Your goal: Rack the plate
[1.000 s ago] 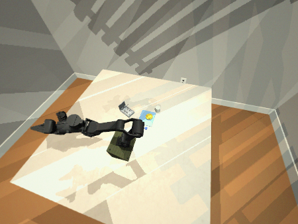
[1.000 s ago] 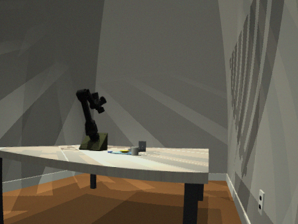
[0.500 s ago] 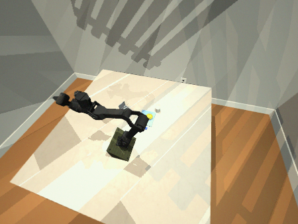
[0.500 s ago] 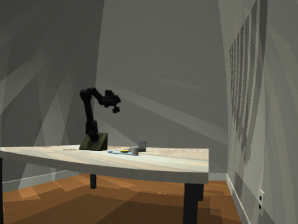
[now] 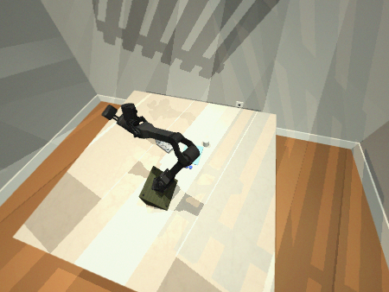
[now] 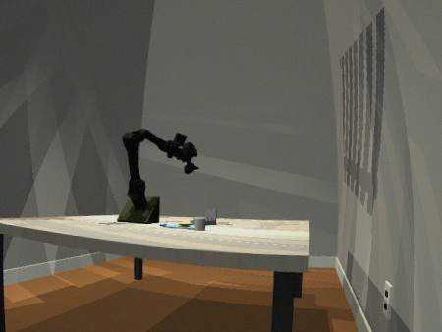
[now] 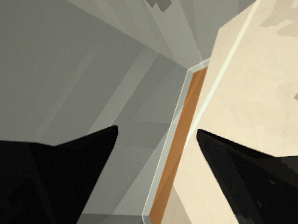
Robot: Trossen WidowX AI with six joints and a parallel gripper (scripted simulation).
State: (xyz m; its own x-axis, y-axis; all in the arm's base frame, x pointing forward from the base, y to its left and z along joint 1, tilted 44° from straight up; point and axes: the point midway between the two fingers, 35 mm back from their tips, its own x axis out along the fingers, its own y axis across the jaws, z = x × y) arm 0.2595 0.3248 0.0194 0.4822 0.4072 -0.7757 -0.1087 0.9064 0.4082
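Right now my gripper tip is 4 cm short of the yellow plate, 42 cm to the left of it and 33 cm above it. The rest, counted from my gripper tip: white-grey cup (13 cm ahead, 48 cm to the right, 32 cm below); dish rack (8 cm ahead, 20 cm to the right, 32 cm below); blue mat (3 cm ahead, 40 cm to the right, 35 cm below).
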